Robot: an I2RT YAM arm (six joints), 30 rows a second.
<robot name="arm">
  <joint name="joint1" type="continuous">
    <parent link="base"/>
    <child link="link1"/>
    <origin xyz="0 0 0.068"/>
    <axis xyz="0 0 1"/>
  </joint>
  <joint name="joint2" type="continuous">
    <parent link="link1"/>
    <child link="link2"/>
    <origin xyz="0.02 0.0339 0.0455"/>
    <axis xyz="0 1 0"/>
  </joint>
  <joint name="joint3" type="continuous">
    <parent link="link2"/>
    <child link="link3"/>
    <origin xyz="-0.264 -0.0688 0"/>
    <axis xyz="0 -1 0"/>
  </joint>
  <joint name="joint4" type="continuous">
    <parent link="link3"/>
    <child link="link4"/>
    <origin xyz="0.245 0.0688 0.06"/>
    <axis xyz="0 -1 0"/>
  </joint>
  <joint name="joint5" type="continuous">
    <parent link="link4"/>
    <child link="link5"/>
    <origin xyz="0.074 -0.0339 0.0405"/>
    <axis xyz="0 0 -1"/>
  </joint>
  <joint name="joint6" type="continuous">
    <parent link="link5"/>
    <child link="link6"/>
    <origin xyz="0.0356 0 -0.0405"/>
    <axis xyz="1 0 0"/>
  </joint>
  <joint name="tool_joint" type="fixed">
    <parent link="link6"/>
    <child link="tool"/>
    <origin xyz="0 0 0" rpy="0 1.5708 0"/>
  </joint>
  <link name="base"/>
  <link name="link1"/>
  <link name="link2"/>
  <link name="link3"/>
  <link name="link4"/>
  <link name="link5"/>
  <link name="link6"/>
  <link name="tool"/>
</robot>
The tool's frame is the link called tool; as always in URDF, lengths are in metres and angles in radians. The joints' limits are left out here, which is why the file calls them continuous.
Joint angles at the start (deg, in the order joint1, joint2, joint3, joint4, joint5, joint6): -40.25 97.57 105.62 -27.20 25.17 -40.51
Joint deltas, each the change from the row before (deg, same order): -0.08 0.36 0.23 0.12 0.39 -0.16; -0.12 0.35 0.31 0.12 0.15 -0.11; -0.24 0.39 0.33 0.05 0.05 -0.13; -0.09 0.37 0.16 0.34 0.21 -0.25; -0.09 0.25 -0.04 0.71 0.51 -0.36; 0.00 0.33 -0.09 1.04 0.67 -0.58; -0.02 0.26 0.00 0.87 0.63 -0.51; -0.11 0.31 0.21 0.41 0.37 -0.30; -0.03 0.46 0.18 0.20 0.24 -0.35; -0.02 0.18 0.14 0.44 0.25 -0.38; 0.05 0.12 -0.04 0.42 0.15 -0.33; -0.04 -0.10 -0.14 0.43 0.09 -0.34; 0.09 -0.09 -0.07 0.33 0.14 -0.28
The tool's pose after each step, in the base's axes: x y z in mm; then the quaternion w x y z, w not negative. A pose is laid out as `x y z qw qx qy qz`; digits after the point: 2 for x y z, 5 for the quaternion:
288.17 -264.80 433.33 0.31271 0.12585 0.79511 -0.50415
288.84 -266.55 433.10 0.31137 0.12678 0.79447 -0.50575
289.11 -268.99 432.57 0.30941 0.12778 0.79432 -0.50694
290.16 -270.87 431.70 0.30755 0.12792 0.79353 -0.50928
290.84 -272.66 431.10 0.30528 0.12926 0.79095 -0.51429
292.37 -274.47 430.27 0.30271 0.12965 0.78745 -0.52103
293.37 -275.98 430.12 0.30046 0.13052 0.78396 -0.52735
293.93 -277.76 430.04 0.29838 0.13164 0.78203 -0.53111
295.51 -279.59 428.38 0.29482 0.13053 0.78240 -0.53281
296.09 -280.47 428.78 0.29393 0.13007 0.78041 -0.53633
296.94 -280.84 428.49 0.29332 0.12873 0.77929 -0.53861
296.55 -280.94 429.10 0.29331 0.12789 0.77752 -0.54136
296.71 -280.34 429.89 0.29368 0.12676 0.77595 -0.54368

